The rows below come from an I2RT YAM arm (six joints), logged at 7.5 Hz.
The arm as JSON. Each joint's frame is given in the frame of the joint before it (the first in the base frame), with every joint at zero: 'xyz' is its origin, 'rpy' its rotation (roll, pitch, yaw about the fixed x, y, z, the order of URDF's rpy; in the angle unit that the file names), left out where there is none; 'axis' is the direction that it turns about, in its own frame. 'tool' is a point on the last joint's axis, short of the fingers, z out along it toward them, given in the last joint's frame.
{
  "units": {
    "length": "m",
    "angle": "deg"
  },
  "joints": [
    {
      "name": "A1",
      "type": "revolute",
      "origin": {
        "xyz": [
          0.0,
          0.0,
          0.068
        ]
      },
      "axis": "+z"
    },
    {
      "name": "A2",
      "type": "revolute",
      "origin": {
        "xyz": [
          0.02,
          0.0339,
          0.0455
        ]
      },
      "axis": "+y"
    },
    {
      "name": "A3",
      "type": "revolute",
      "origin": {
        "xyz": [
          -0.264,
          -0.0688,
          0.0
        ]
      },
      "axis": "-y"
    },
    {
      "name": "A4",
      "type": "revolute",
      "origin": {
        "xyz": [
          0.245,
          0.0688,
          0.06
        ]
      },
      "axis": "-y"
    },
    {
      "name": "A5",
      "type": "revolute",
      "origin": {
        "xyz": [
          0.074,
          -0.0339,
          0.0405
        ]
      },
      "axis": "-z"
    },
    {
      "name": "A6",
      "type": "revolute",
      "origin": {
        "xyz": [
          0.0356,
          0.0,
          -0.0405
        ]
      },
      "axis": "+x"
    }
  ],
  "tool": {
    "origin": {
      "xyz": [
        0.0,
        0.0,
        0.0
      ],
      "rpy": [
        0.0,
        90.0,
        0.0
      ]
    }
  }
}
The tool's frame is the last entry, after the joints.
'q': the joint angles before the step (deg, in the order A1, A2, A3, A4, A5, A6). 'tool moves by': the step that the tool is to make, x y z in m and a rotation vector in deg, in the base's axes. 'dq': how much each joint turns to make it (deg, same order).
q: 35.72, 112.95, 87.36, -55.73, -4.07, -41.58
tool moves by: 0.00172, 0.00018, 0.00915, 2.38, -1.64, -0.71
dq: -0.21, -1.16, 0.27, 1.35, -0.88, 0.67
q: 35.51, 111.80, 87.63, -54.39, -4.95, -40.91
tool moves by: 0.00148, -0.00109, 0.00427, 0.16, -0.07, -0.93
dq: -0.25, -0.12, 0.80, -0.71, 0.05, 0.68
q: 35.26, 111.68, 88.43, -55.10, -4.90, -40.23
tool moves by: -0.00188, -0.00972, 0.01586, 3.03, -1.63, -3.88
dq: -1.11, -3.39, -1.33, 1.29, -0.88, 3.07
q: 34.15, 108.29, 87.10, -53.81, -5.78, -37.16
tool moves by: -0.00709, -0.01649, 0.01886, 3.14, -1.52, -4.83
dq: -1.59, -5.06, -2.63, 0.96, -0.78, 3.64
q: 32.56, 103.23, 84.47, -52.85, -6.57, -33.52
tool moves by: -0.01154, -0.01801, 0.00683, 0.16, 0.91, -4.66
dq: -1.44, -4.22, -3.47, -1.08, 0.42, 3.27
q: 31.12, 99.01, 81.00, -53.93, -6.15, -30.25
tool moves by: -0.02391, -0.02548, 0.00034, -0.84, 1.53, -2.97
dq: -1.69, -6.66, -7.06, -1.21, 0.34, 1.24
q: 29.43, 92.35, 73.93, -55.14, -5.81, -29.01
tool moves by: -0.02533, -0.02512, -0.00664, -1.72, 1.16, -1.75
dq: -1.82, -6.62, -7.78, -0.70, 0.90, -0.33
